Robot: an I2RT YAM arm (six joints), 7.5 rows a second.
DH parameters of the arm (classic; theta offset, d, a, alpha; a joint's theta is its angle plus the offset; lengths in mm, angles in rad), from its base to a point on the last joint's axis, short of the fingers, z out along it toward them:
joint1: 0 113.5 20 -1.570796
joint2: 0 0 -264 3.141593
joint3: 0.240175 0 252.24 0
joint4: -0.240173 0 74 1.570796
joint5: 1.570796 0 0 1.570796
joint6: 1.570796 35.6 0 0
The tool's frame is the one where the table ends.
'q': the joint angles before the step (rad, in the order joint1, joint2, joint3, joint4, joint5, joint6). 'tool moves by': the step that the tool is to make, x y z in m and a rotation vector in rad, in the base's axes. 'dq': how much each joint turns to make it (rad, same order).
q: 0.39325 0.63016 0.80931 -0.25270 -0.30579 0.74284
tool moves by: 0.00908 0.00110 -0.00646 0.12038 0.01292 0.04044
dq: -0.03305 0.01369 -0.06013 0.14711 -0.07780 0.12101
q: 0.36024 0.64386 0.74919 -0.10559 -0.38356 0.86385
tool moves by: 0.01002 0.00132 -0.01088 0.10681 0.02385 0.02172
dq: -0.02228 0.02194 -0.06929 0.15237 -0.04072 0.11943
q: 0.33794 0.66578 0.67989 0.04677 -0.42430 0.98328
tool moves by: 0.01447 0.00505 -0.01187 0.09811 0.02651 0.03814
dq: -0.00661 0.06134 -0.06098 0.17925 -0.03557 0.11614
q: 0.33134 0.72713 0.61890 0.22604 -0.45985 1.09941
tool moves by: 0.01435 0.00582 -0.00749 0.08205 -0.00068 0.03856
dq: 0.00000 0.08091 -0.03861 0.18904 -0.02638 0.09249
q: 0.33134 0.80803 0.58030 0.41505 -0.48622 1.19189
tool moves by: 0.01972 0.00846 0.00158 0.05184 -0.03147 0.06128
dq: 0.00000 0.12476 0.01690 0.18343 -0.05109 0.05904
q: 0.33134 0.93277 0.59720 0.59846 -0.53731 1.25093
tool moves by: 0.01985 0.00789 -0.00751 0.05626 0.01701 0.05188
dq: -0.00001 0.12654 0.00567 0.16702 -0.03324 0.08347
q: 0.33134 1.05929 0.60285 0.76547 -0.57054 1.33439
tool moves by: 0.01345 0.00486 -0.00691 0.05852 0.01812 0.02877
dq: 0.00001 0.09311 0.00136 0.13718 -0.00725 0.08011
